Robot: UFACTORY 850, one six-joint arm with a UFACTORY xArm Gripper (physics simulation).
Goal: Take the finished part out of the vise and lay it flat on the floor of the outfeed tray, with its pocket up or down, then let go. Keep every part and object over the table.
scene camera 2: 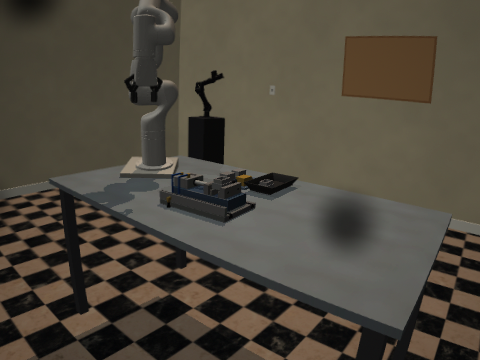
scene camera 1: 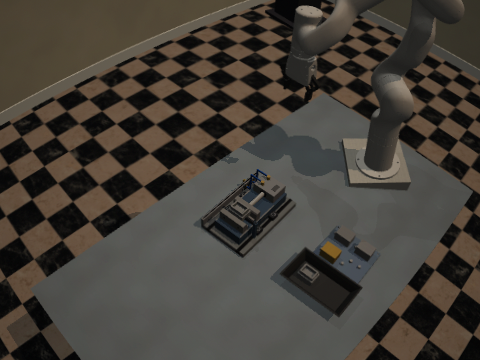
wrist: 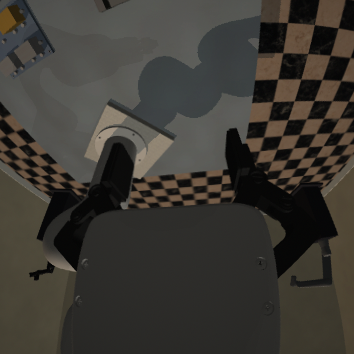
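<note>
A pale grey part with a rectangular pocket (scene camera 1: pixel 240 207) sits between the jaws of the blue and grey vise (scene camera 1: pixel 232 231) (scene camera 2: pixel 192 204), pocket up. The dark outfeed tray (scene camera 1: pixel 330 294) (scene camera 2: pixel 274 189) stands beyond the vise in the second scene view. A similar pocketed part (scene camera 1: pixel 308 272) (scene camera 2: pixel 266 183) lies in one end of it, pocket up. My gripper (scene camera 1: pixel 297 93) (scene camera 2: pixel 144 99) (wrist: pixel 174 146) is open and empty, high above the table's robot-base end and well away from the vise. The tray does not show in the wrist view.
A blue plate (scene camera 1: pixel 347 251) (wrist: pixel 40 39) next to the tray bears a yellow block (scene camera 1: pixel 330 252) (scene camera 2: pixel 244 180) (wrist: pixel 10 19) and grey blocks. Blue hoses (scene camera 1: pixel 257 176) rise at the vise's end. The robot's base plate (scene camera 1: pixel 352 175) (scene camera 2: pixel 129 171) (wrist: pixel 106 122) stands near the table's end.
</note>
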